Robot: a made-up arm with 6 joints.
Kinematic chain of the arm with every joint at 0, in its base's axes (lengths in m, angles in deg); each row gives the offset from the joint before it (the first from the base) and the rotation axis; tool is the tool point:
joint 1: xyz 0 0 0.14 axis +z
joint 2: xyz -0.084 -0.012 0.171 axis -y
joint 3: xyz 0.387 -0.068 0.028 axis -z
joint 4: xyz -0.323 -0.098 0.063 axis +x
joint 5: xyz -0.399 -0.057 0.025 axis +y
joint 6: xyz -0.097 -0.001 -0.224 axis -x
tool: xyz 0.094 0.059 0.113
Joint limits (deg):
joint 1: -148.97..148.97
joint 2: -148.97..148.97
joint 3: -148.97..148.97
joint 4: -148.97..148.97
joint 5: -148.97..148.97
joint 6: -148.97..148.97
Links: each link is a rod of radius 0.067 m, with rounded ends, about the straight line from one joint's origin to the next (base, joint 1, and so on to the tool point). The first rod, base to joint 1, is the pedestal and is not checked.
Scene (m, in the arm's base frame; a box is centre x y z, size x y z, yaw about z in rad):
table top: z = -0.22
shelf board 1: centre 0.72 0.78 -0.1 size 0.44 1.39 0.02 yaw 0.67
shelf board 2: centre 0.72 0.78 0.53 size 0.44 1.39 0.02 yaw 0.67
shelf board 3: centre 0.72 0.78 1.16 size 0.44 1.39 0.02 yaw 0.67
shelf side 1: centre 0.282 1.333 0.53 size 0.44 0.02 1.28 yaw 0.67
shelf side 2: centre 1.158 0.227 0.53 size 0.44 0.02 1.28 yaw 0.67
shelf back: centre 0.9 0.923 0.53 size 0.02 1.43 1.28 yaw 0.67
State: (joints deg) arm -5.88 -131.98 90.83 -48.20 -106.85 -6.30
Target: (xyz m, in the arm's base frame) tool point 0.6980 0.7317 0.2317
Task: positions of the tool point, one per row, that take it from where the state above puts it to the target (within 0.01 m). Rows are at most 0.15 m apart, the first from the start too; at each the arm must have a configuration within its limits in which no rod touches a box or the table.
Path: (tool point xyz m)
1: -0.1031 0.5469 -0.0391
2: -0.0555 0.5423 -0.0383
3: -0.0091 0.5458 -0.0208
4: 0.0318 0.5566 0.0126
5: 0.0633 0.5733 0.0611
6: 0.0820 0.5938 0.1226
7: 0.1492 0.6357 0.1036
8: 0.2328 0.6740 0.0951
9: 0.3310 0.7064 0.1007
10: 0.4426 0.7299 0.1235
11: 0.5658 0.7404 0.1664
12: 0.6980 0.7317 0.2316

